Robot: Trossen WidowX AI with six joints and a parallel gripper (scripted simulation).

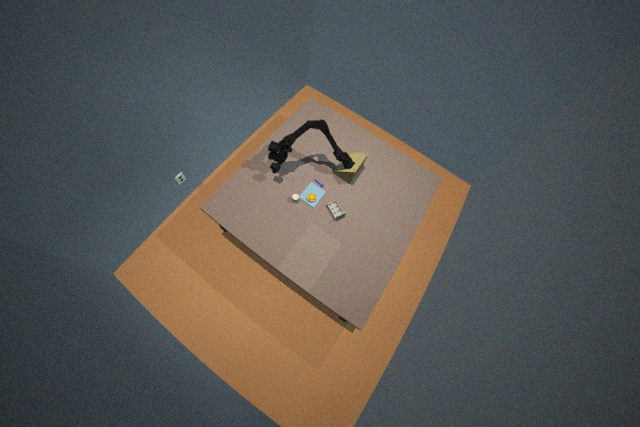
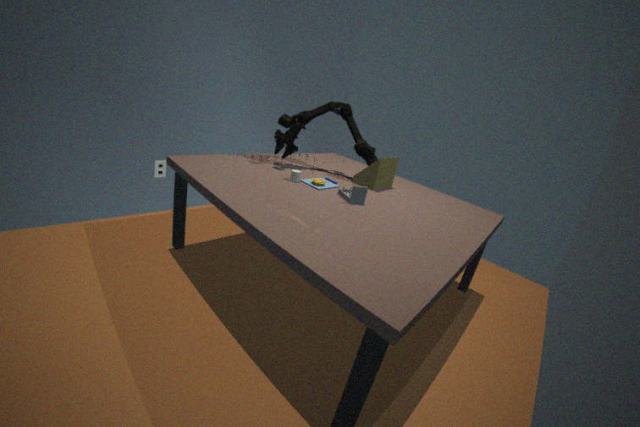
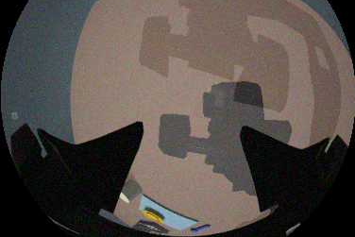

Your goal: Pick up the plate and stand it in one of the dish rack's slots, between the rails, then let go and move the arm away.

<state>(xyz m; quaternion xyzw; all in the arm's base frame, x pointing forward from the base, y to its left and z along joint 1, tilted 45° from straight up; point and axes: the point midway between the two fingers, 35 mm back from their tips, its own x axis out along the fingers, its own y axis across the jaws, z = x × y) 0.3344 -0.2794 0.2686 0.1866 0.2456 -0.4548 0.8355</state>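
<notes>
Right now my gripper tip is 240 mm to the right of the white cup, 60 mm short of it and 30 mm above it. From my gripper tip the other things lie so: light blue mat 310 mm to the left, 50 mm below, 40 mm behind; then yellow plate 320 mm to the left, 40 mm below, 20 mm behind; then dish rack 500 mm to the left, 50 mm behind, 30 mm below.
</notes>
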